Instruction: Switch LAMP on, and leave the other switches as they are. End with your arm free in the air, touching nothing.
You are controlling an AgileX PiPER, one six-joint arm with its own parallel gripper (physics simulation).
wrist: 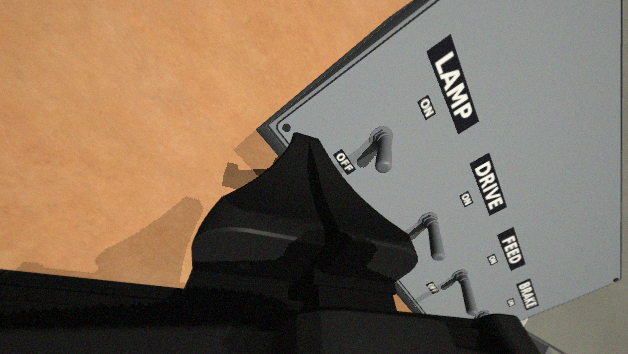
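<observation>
The grey switch panel [550, 125] fills the right of the wrist view. The LAMP label [452, 84] is at its upper part. The LAMP switch [383, 154] stands between its ON label [426, 107] and OFF label [344, 161]; in the picture its lever tip points down and shows nearer to OFF. My black gripper [301, 151] is shut, its fingers together with a thin seam between them. Its tips show left of the LAMP lever, apart from it in the picture, over the panel's near corner. The gap in depth is hard to tell.
The DRIVE switch [436, 240] and the FEED switch [467, 292] stand further down the panel, beside the DRIVE label [488, 184] and FEED label [511, 249]. The BRAKE label [527, 294] is beyond; its switch is mostly hidden by the gripper body. An orange-brown table surface [125, 100] lies left.
</observation>
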